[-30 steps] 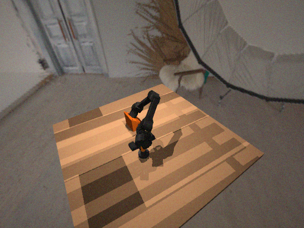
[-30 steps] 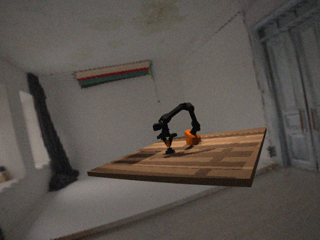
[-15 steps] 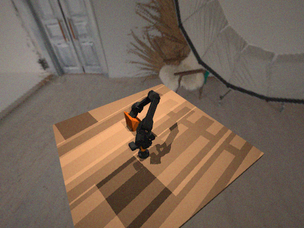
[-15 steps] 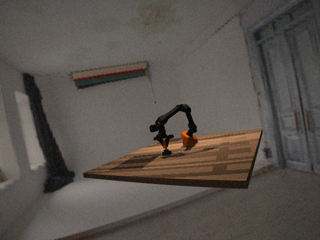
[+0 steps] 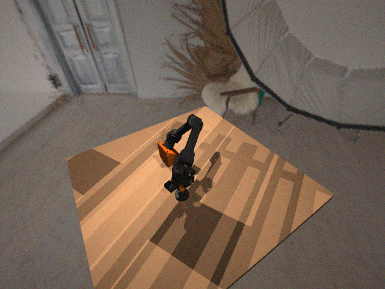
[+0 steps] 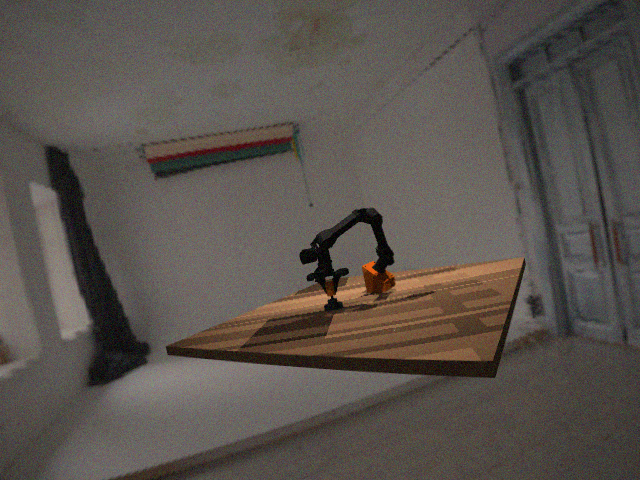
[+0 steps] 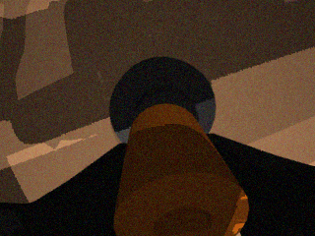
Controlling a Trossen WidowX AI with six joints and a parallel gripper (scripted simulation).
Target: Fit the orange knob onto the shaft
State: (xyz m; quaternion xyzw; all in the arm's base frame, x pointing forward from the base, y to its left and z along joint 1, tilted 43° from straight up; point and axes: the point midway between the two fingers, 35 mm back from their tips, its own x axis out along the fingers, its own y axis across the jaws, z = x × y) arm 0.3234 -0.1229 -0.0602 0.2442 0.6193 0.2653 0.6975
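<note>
Now: gripper tip 20 mm below the orange knob. Also, from my gripper tip: pedestal: 40 mm below.
</note>
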